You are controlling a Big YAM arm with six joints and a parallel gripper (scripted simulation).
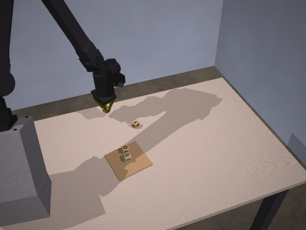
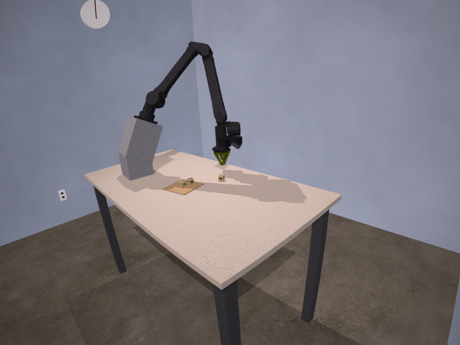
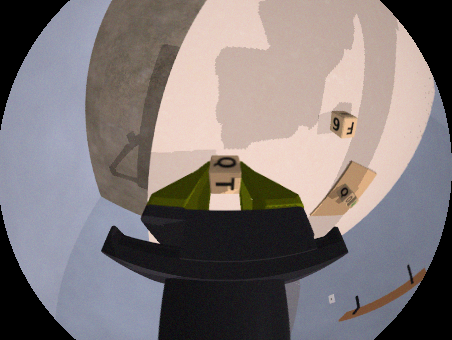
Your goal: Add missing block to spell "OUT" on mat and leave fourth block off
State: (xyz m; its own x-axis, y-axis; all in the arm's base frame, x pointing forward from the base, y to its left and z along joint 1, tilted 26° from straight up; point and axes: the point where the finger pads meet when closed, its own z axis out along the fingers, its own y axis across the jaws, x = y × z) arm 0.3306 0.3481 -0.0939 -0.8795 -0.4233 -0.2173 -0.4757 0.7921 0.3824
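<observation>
Right now my hand is 4 cm short of the U block, 27 cm to the left of it and 2 cm above it. Round my hand: mat 4 cm ahead, 27 cm to the right, 4 cm below; then T block right at my hand.
</observation>
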